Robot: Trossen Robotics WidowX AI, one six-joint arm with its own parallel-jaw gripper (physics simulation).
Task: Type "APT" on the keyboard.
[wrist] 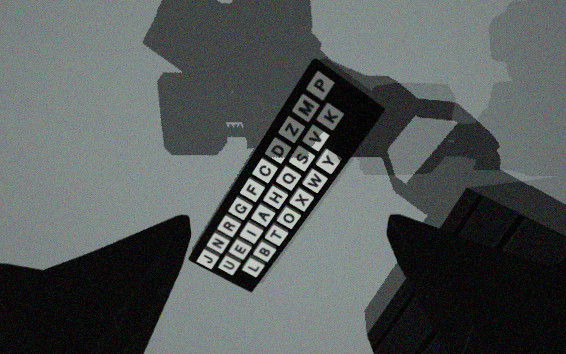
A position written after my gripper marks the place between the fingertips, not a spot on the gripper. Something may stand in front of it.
Observation:
In view: my gripper (290,225) and a black keyboard (325,119).

